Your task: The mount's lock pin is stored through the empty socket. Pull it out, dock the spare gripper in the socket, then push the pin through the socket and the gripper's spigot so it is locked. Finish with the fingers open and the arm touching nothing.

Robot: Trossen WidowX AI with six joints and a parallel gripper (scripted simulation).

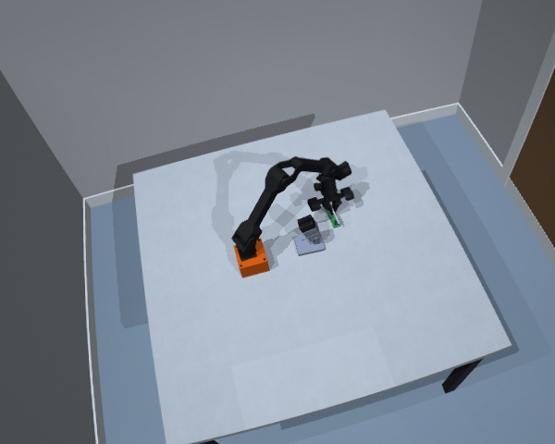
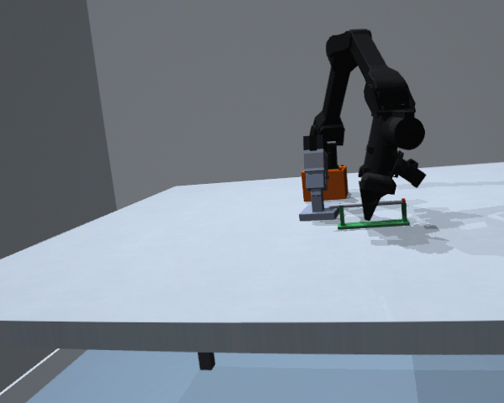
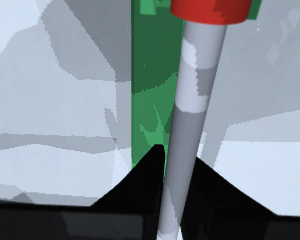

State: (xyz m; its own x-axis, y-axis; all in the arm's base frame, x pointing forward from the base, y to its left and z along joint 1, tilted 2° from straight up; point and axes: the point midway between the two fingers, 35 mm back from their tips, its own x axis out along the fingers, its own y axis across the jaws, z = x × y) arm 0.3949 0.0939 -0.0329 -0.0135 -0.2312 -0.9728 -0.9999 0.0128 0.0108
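Right now my gripper tip is 1 cm to the right of the green rack and 1 cm below it. Also, from my gripper tip: grey mount: 13 cm behind, 10 cm to the right, 4 cm above; dark spare gripper: 14 cm behind, 10 cm to the right, 11 cm above.
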